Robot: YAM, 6 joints.
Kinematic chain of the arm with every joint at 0, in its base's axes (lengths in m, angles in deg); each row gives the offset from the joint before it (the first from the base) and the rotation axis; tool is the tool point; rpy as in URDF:
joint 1: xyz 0 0 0.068 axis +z
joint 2: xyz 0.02 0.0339 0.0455 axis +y
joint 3: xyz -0.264 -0.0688 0 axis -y
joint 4: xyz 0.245 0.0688 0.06 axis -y
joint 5: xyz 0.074 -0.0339 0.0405 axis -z
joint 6: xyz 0.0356 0 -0.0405 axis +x
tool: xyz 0 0 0 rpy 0 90 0
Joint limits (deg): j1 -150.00..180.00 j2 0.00..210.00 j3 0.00..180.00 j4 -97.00..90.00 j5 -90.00..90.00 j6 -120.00..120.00
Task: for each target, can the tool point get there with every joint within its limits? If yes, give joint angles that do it. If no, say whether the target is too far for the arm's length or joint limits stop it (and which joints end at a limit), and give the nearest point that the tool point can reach.
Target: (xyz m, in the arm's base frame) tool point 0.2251 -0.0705 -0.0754
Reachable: yes | joints -18.34 150.44 61.69 -47.61 -6.36 9.65
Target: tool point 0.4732 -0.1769 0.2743
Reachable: yes | joints -17.43 127.70 92.98 60.43 49.48 66.68
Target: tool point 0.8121 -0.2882 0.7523
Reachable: no: too far | nearest point 0.4887 -0.1734 0.4918 | short by 0.431 m
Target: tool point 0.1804 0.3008 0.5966
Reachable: yes | joints 64.35 113.31 137.75 48.12 65.59 85.37
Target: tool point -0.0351 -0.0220 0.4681
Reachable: yes | joints -23.86 20.45 63.42 -4.94 74.44 -28.82
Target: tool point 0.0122 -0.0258 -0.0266
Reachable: yes | joints -89.25 178.14 34.83 -61.92 -19.48 -84.46
